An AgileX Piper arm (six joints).
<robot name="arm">
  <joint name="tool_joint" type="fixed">
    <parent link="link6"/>
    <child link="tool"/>
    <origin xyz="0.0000 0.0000 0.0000" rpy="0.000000 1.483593 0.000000"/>
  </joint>
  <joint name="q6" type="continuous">
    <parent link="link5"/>
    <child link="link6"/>
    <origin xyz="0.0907 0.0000 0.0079"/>
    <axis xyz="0.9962 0 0.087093"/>
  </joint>
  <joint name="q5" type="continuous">
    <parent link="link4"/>
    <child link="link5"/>
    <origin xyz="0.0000 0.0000 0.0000"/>
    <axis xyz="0 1 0"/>
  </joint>
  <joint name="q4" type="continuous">
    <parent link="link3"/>
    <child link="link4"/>
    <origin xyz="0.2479 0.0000 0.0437"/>
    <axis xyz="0.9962 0 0.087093"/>
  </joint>
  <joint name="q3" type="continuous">
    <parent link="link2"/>
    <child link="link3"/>
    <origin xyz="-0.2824 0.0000 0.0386"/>
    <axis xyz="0 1 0"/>
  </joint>
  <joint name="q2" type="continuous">
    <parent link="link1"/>
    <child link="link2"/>
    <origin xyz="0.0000 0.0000 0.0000"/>
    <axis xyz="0 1 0"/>
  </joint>
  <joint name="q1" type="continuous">
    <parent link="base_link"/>
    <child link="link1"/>
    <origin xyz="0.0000 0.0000 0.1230"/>
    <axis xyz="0 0 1"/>
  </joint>
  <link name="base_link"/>
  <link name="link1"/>
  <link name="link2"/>
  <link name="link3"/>
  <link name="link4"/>
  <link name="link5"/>
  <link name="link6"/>
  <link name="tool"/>
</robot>
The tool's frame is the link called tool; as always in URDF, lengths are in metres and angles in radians. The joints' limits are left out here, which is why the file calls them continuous.
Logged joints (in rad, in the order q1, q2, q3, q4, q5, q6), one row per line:
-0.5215, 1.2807, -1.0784, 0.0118, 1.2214, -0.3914
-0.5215, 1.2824, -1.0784, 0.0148, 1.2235, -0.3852
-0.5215, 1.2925, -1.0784, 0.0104, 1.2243, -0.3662
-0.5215, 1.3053, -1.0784, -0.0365, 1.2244, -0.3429
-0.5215, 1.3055, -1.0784, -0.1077, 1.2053, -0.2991
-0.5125, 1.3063, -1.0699, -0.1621, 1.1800, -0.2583
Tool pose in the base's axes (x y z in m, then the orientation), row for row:
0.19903, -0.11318, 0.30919, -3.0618, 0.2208, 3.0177
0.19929, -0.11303, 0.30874, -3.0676, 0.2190, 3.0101
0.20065, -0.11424, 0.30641, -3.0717, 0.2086, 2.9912
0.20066, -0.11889, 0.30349, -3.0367, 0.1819, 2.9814
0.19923, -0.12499, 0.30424, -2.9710, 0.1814, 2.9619
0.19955, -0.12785, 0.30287, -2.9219, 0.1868, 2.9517
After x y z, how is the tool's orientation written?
As angles about the fixed x, y, z axes (roll, pitch, yaw), in radians.
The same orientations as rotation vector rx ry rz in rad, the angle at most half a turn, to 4 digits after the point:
0.1939, 2.9167, -0.1365
0.2041, 2.9181, -0.1292
0.2313, 2.9272, -0.1255
0.2513, 2.9530, -0.1767
0.2889, 2.9499, -0.2766
0.3107, 2.9404, -0.3509

